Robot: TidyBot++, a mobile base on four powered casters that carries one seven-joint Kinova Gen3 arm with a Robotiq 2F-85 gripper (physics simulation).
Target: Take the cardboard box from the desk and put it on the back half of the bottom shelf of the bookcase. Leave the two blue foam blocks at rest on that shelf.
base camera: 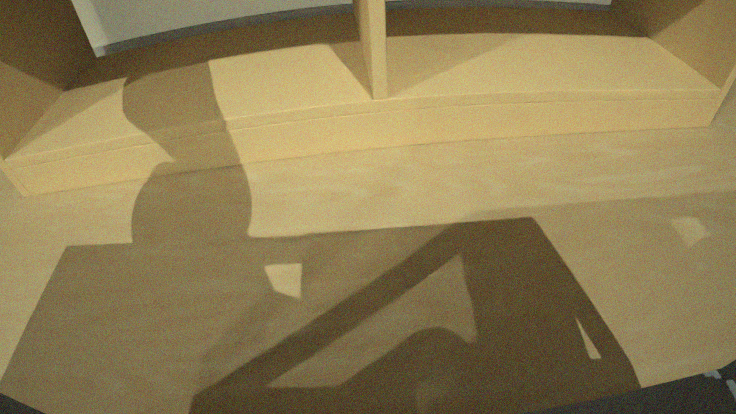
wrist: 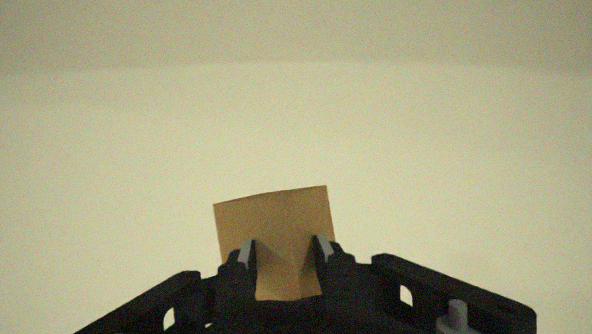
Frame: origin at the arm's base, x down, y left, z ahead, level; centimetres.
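Where they show: gripper, between the fingertips: (wrist: 285, 253).
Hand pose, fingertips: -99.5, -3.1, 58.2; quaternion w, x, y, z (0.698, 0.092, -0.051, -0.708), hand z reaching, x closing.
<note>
Each offset is from my fingertips to the top centre of the thing, as dx, dy, dz. "pt": to the spot under its first point. Level surfaces: height alone.
The brown cardboard box {-4.2, +0.2, +2.0} (wrist: 275, 212) is between the fingers of my gripper (wrist: 285, 253) in the wrist view. The gripper is shut on it, and the box's far end reaches past the fingertips. The fingers and gripper body hide part of the box. In the base camera view, the light-wood bookcase's bottom shelf {dx +131.2} (base camera: 514, 69) runs across the top, on both sides of an upright divider {pt +125.7, +1.0, -4.1} (base camera: 378, 61). Neither the gripper nor the box shows in that view. The two blue foam blocks and the desk do not show in either view.
Wooden floor {dx +139.1} (base camera: 411, 180) lies in front of the bookcase, with large dark shadows across it and onto the shelf's left part. Bookcase side panels stand at the left (base camera: 30, 66) and right (base camera: 694, 41). A pale surface (wrist: 300, 125) fills the background of the wrist view.
</note>
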